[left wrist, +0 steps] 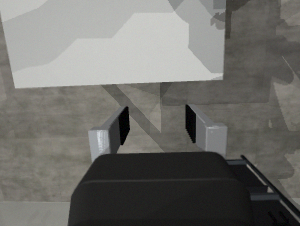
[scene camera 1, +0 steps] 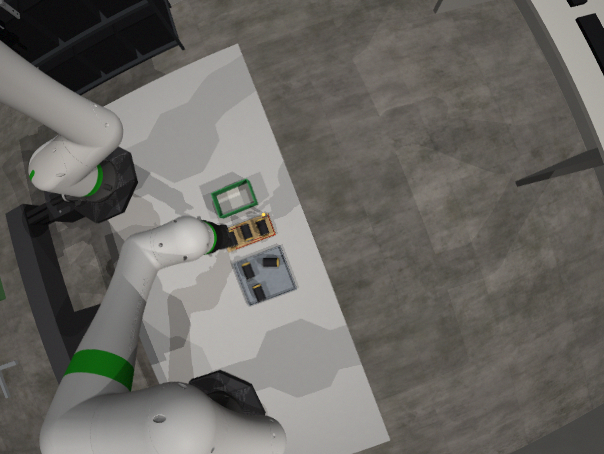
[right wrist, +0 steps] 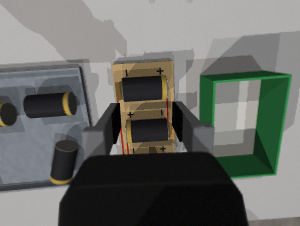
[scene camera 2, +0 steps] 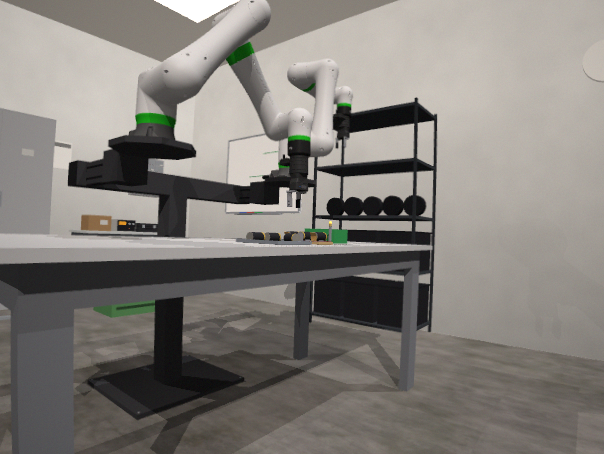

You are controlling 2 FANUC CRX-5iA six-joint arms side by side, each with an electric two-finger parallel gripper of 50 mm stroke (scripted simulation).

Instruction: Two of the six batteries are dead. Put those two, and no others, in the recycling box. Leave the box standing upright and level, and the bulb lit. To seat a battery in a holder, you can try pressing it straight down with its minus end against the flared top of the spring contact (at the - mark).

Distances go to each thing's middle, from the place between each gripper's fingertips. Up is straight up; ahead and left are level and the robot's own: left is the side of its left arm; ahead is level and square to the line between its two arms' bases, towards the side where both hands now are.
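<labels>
Grey tray (scene camera 1: pixel 275 281), measured from my left hand: 102 cm to the right of it, 22 cm ahead of it, 59 cm below it.
My right hand (scene camera 2: pixel 294 207) is 160 mm above the grey tray, 190 mm to the left of it and 40 mm short of it.
</labels>
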